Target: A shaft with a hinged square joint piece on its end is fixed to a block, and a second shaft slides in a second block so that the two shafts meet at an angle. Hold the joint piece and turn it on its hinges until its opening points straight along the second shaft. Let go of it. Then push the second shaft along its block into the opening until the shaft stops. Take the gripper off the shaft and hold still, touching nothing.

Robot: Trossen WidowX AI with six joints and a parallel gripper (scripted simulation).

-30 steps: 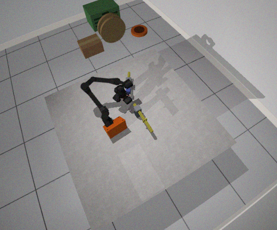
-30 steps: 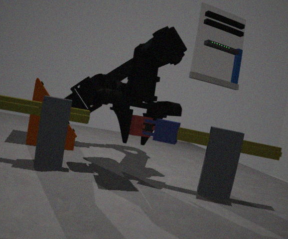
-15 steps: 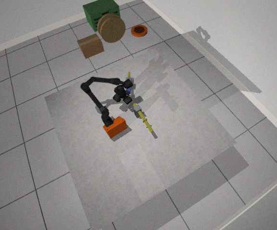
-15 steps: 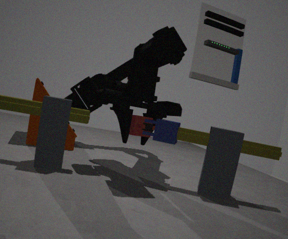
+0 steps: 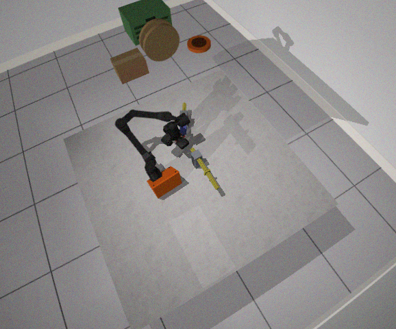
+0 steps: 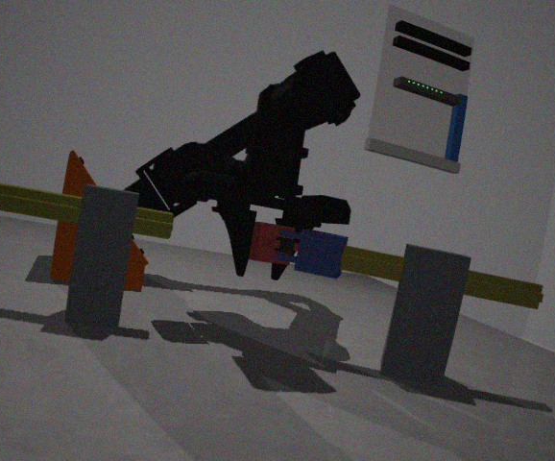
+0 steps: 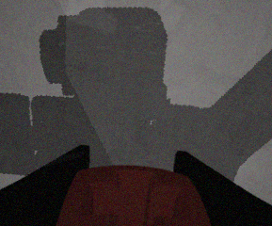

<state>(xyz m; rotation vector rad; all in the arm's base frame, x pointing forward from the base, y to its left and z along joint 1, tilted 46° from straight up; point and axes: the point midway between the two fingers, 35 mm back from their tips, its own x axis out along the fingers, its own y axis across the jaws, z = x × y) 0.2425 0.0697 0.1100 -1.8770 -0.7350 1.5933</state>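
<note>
The red square joint piece is 10 mm ahead of my gripper tip and 40 mm above it.
</note>
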